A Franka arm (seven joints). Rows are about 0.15 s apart.
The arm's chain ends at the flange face. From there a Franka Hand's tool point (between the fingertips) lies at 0.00 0.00 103.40 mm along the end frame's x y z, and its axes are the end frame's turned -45 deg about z.
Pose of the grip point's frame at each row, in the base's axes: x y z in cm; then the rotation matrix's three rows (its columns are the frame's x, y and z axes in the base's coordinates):
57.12 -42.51 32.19; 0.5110 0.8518 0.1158; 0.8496 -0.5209 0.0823; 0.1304 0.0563 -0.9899
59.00 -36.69 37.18; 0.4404 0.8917 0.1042; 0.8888 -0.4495 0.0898; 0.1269 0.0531 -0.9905
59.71 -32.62 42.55; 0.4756 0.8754 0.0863; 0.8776 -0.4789 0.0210; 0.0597 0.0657 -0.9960
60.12 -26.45 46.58; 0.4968 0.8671 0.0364; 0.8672 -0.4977 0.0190; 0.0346 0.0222 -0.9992
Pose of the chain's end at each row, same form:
55.92 -43.36 42.43; 0.9636 0.2410 0.1158; 0.2324 -0.9691 0.0823; 0.1320 -0.0524 -0.9899
57.92 -37.62 47.42; 0.9419 0.3191 0.1042; 0.3106 -0.9463 0.0898; 0.1273 -0.0522 -0.9905
58.82 -32.84 52.85; 0.9553 0.2827 0.0863; 0.2819 -0.9592 0.0210; 0.0887 0.0042 -0.9960
59.74 -26.65 56.91; 0.9644 0.2618 0.0364; 0.2613 -0.9651 0.0190; 0.0402 -0.0088 -0.9992

